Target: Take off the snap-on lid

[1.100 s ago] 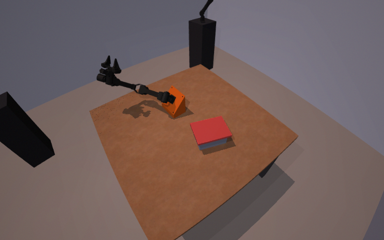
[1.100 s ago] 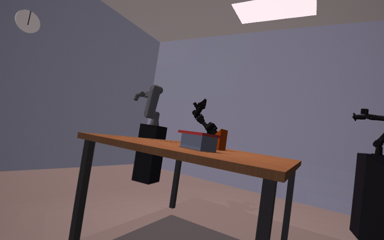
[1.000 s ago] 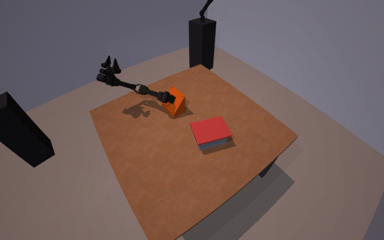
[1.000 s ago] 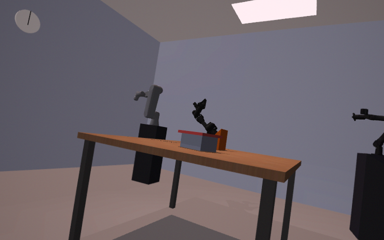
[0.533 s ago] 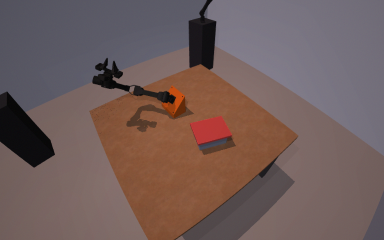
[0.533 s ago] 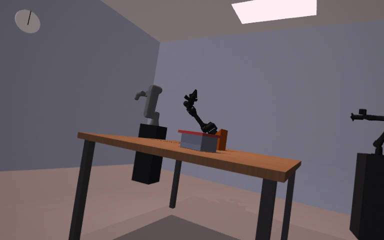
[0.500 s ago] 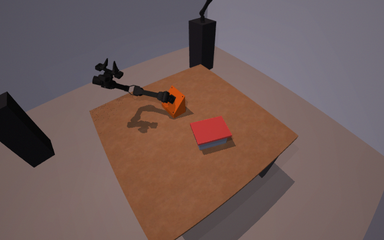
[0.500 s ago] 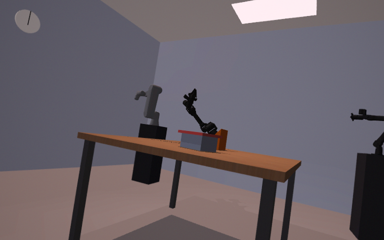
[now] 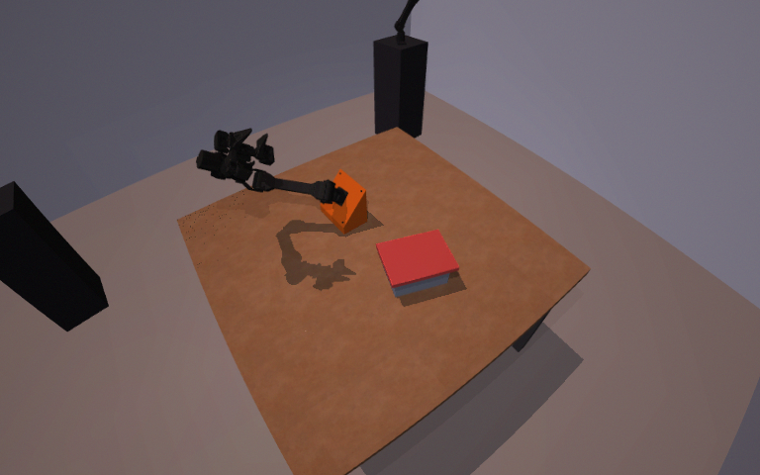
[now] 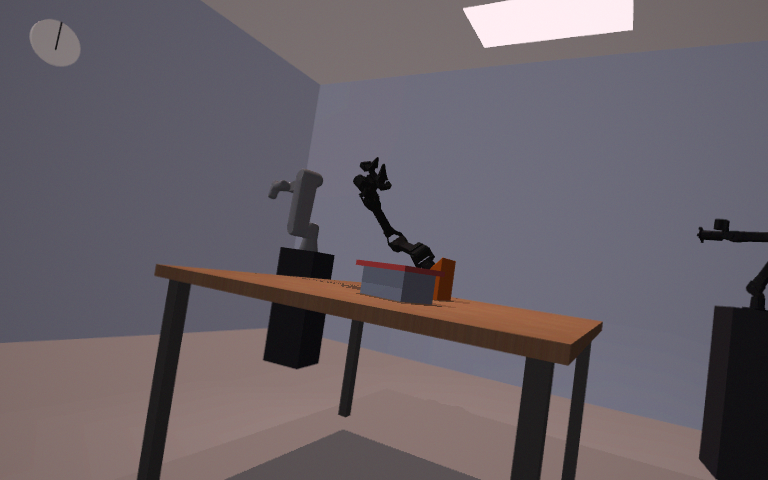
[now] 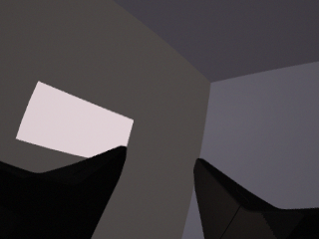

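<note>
Right now the red lid is 360 mm ahead of my gripper tip, 300 mm to the left of it and 470 mm below it. Round my gripper tip: grey-blue storage box 360 mm ahead, 300 mm to the left, 520 mm below.
</note>
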